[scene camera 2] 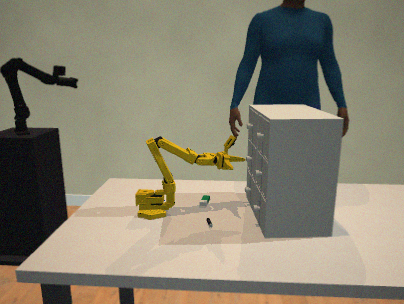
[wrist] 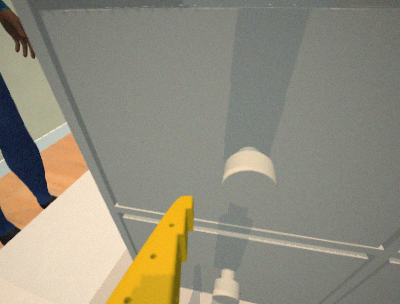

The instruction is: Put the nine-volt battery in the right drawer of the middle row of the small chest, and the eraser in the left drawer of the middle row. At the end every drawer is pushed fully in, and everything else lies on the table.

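Seen in the pictures: hand at its tool point: [scene camera 2: 244, 159] [wrist: 193, 208]; arm's base at its link origin: [scene camera 2: 159, 212].
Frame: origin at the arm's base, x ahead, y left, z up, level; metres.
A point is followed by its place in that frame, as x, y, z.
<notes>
The small grey chest [scene camera 2: 302, 175] [wrist: 165, 100] stands at the right, its drawer fronts looking flush in the scene view. My gripper [scene camera 2: 240, 163] @(0.271, 0.099, 0.154) [wrist: 189, 212] is fully open and empty in front of the middle row; one notched jaw shows in the wrist view. The knob of the left middle drawer [scene camera 2: 249, 158] @(0.286, 0.074, 0.166) [wrist: 249, 167] @(0.278, 0.082, 0.171) is just ahead, to the right of that jaw's tip in the wrist view. The knob of the right middle drawer [scene camera 2: 258, 173] @(0.303, -0.081, 0.165) is nearer scene camera 2. A green and white block [scene camera 2: 205, 200] @(0.143, 0.076, 0.014), apparently the eraser, and a small dark piece [scene camera 2: 209, 222] @(0.165, -0.081, 0.010), perhaps the battery, lie on the table.
The white table [scene camera 2: 145, 260] @(0.019, -0.281, 0.000) carries the arm's base [scene camera 2: 152, 205] @(-0.020, -0.009, 0.028) left of the two small things. A lower knob [wrist: 226, 286] @(0.281, 0.082, 0.064) shows below in the wrist view. A person [scene camera 2: 287, 60] stands behind the chest. Another, black arm [scene camera 2: 20, 95] stands on a dark pedestal at the left.
</notes>
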